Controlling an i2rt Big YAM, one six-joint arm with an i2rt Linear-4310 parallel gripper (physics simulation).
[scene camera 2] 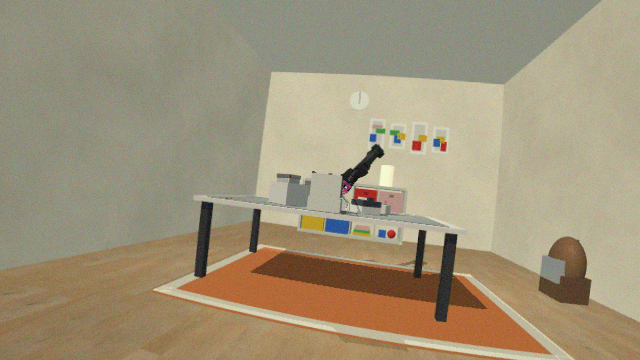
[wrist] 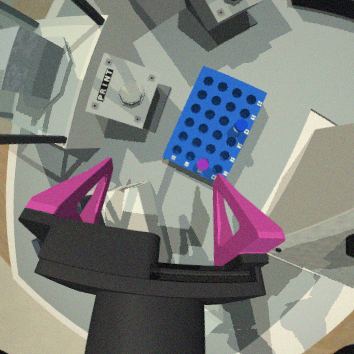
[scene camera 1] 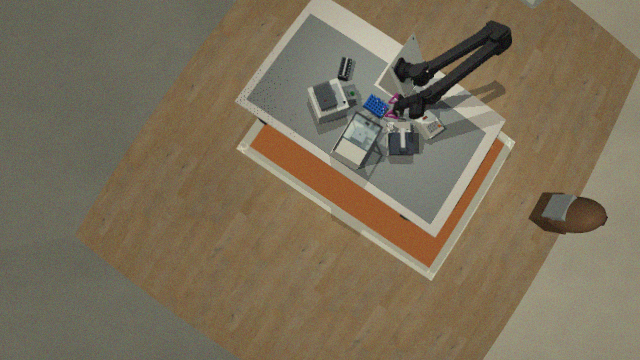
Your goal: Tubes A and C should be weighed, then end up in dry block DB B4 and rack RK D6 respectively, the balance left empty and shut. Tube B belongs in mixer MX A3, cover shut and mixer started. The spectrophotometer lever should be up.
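Places are measured from the arm's base along level axes (x ahead, y left, z up), in metres.
Where they show: gripper, fingertip midpoint: (wrist: 164, 170) (scene camera 1: 386, 109); arm's base, origin of the base link: (scene camera 1: 400, 70).
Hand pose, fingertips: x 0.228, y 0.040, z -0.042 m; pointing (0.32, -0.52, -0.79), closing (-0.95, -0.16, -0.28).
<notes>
Things, the pixels of their centre, and the offset from my fingertips. "spot": a spot on its surface instead.
- blue tube rack, body centre: (wrist: 213, 125) (scene camera 1: 375, 106) 0.083 m down, 0.024 m back, 0.060 m right
- tube with a blue cap, body centre: (wrist: 237, 127) 0.067 m down, 0.053 m back, 0.066 m right
- purple cap, body centre: (wrist: 202, 163) 0.049 m down, 0.029 m back, 0.011 m right
- glass-walled balance, body centre: (wrist: 24, 65) (scene camera 1: 359, 135) (scene camera 2: 327, 191) 0.013 m up, 0.217 m ahead, 0.067 m right
- white device with a dark lid, body centre: (scene camera 1: 335, 97) (scene camera 2: 294, 189) 0.003 m down, 0.088 m ahead, 0.291 m right
- black block, body centre: (scene camera 1: 344, 68) 0.074 m down, 0.134 m back, 0.339 m right
- PRINT button box, surface spot: (wrist: 117, 82) spot: 0.028 m down, 0.091 m ahead, 0.070 m right
- dark device with a pale bar, body centre: (wrist: 91, 238) (scene camera 1: 399, 138) (scene camera 2: 362, 204) 0.047 m down, 0.092 m ahead, 0.157 m left
- keypad device, body centre: (scene camera 1: 428, 124) (scene camera 2: 377, 207) 0.063 m down, 0.080 m back, 0.274 m left
My gripper (scene camera 1: 391, 106) (scene camera 2: 346, 187) (wrist: 164, 170) is open and empty, with its magenta fingers near one end of the blue tube rack (scene camera 1: 376, 106) (wrist: 218, 77). A tube with a blue cap (wrist: 241, 125) and one with a purple cap (wrist: 202, 164) stand in the rack; the purple one is near the right fingertip in the wrist view. Their letters are not readable. The glass-walled balance (scene camera 1: 359, 136) (wrist: 30, 75) stands beside the rack; its door state is unclear. A white device with a dark lid (scene camera 1: 325, 96) stands farther left. A black block (scene camera 1: 345, 68) lies behind it.
A PRINT button box (wrist: 117, 82) stands between balance and rack. A box with a green button (scene camera 1: 352, 93) is beside the dark-lidded device. A dark device with a pale bar (scene camera 1: 395, 145) and a keypad device (scene camera 1: 431, 126) are at the right. An upright pale panel (scene camera 1: 411, 52) stands behind the rack.
</notes>
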